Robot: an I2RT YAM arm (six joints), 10 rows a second.
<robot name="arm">
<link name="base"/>
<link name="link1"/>
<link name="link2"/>
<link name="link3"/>
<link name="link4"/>
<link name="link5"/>
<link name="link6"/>
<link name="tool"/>
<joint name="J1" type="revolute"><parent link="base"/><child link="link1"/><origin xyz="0 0 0.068" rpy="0 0 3.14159"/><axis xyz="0 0 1"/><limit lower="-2.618" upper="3.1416"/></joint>
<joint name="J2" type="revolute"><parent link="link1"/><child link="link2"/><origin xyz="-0.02 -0.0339 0.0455" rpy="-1.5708 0 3.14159"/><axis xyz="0 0 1"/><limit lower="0" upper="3.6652"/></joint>
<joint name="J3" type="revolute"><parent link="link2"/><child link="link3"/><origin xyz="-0.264 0 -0.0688" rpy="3.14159 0 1.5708"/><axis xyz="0 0 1"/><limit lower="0" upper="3.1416"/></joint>
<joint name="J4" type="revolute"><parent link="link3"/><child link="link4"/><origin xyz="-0.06 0.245 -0.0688" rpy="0 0 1.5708"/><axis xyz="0 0 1"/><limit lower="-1.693" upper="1.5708"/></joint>
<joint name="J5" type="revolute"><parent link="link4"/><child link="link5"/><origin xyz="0.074 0.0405 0.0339" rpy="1.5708 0 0"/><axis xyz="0 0 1"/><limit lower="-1.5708" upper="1.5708"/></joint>
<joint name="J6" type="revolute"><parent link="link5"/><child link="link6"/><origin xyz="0.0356 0 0.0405" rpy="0 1.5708 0"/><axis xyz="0 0 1"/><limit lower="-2.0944" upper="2.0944"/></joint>
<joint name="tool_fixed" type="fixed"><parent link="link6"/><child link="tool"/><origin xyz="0 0 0" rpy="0 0 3.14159"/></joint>
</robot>
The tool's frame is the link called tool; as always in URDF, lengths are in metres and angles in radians.
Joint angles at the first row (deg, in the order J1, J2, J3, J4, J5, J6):
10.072 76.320 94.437 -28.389 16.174 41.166
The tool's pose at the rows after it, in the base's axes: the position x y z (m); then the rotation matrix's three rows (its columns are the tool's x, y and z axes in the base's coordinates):
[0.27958, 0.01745, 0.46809], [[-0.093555, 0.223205, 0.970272], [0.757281, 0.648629, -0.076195], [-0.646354, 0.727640, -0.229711]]
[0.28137, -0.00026, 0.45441], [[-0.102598, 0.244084, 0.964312], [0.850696, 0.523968, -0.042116], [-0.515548, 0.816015, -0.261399]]
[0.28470, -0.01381, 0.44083], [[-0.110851, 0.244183, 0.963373], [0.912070, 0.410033, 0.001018], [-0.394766, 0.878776, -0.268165]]
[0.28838, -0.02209, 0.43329], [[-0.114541, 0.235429, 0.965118], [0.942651, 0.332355, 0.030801], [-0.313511, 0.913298, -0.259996]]
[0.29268, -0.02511, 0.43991], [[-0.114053, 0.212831, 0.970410], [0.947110, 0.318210, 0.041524], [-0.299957, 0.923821, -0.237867]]
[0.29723, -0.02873, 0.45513], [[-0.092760, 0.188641, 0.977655], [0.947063, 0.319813, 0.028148], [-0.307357, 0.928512, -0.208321]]
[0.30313, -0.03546, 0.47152], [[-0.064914, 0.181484, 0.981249], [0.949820, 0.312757, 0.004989], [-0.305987, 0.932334, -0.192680]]
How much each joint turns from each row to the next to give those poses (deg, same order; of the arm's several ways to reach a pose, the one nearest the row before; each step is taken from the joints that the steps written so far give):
-5.368 -0.711 -3.075 -0.811 -7.228 9.349
-4.417 -0.760 -3.212 0.728 -6.255 7.930
-3.452 -0.446 -3.538 2.684 -5.799 6.498
-2.050 0.127 -1.966 2.493 -3.692 4.271
-0.666 1.163 1.864 0.575 -1.291 0.803
-0.583 1.891 4.360 -0.708 0.157 -0.034
-1.105 2.729 5.840 -2.181 0.222 0.324

